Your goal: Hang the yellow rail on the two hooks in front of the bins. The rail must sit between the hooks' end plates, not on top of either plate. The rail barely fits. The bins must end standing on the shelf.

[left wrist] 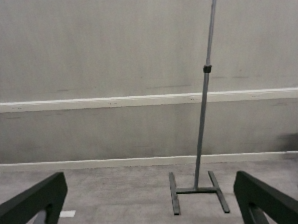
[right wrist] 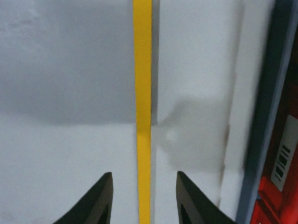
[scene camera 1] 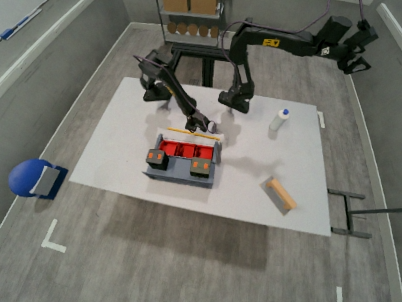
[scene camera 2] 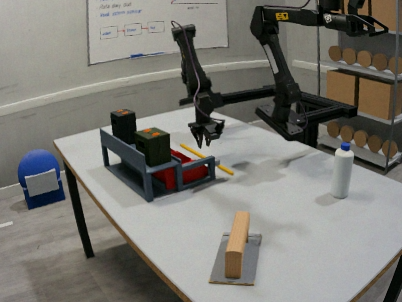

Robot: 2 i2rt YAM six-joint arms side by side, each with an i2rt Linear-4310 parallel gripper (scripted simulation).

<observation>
I see my left gripper (scene camera 1: 367, 59), my right gripper (right wrist: 144, 180) and a blue-grey shelf (scene camera 2: 147, 189).
The blue-grey shelf also shows in scene camera 1 (scene camera 1: 178, 170). My left gripper shows as well in the left wrist view (left wrist: 150, 179). The left wrist view misses the blue-grey shelf: it is out of frame.
</observation>
